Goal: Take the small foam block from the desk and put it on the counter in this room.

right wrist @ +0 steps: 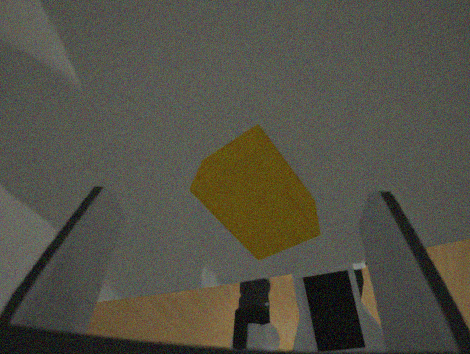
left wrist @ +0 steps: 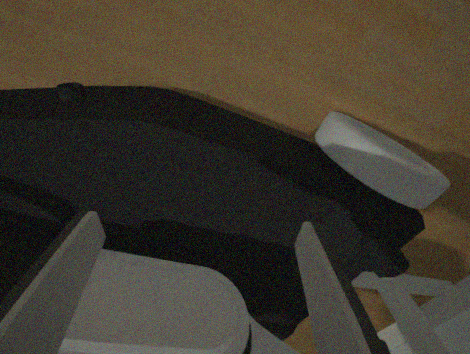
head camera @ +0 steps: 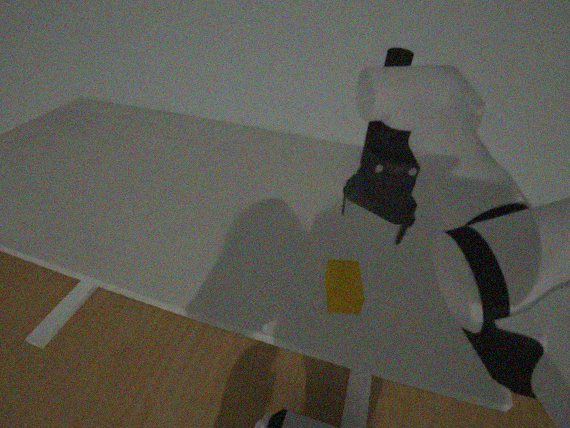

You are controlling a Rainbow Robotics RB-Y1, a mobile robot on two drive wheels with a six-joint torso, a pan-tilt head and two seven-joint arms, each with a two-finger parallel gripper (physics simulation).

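Frame: origin at the robot's base, x left, y down, z back, level; millimetres.
Where they show: left gripper, fingertip midpoint: [left wrist: 202, 229]; right gripper, fingertip midpoint: [right wrist: 237, 205] [head camera: 370, 226].
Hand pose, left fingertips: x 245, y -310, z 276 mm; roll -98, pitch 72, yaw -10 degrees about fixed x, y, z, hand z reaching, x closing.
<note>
After its pixels a point has its place.
The yellow foam block [head camera: 344, 286] @[y -766, x 6, z -259 mm] [right wrist: 256, 194] @[y -766, x 2, z -296 mm] lies on the grey desk [head camera: 150, 200] @[y -721, x 520, z -392 mm] [right wrist: 280, 65] @[y -721, x -39, z -367 mm], near the desk's front edge in the head view. My right gripper [head camera: 371, 230] @[y -845, x -14, z -347 mm] [right wrist: 237, 205] @[y -845, x -14, z -347 mm] is open and empty. It is above the desk, up and to the right of the block in the head view. In the right wrist view the block shows in the gap between the fingers, beyond them and not touched. My left gripper [left wrist: 202, 229] @[y -310, x 245, z 276 mm] is open and empty, over the dark robot base. The counter does not show in these views.
A plain wall [head camera: 225, 50] @[y -964, x 556, z -926 mm] stands behind the desk. White desk legs [head camera: 62, 312] [head camera: 357, 400] show below its front edge, over the wooden floor [head camera: 150, 360] @[y -1, x 627, z -281 mm] [left wrist: 225, 45] @[y -1, x 306, z 271 mm]. The robot's dark base [left wrist: 175, 170] @[y -169, x 178, z 291 mm] and a white rounded part [left wrist: 382, 162] show in the left wrist view.
</note>
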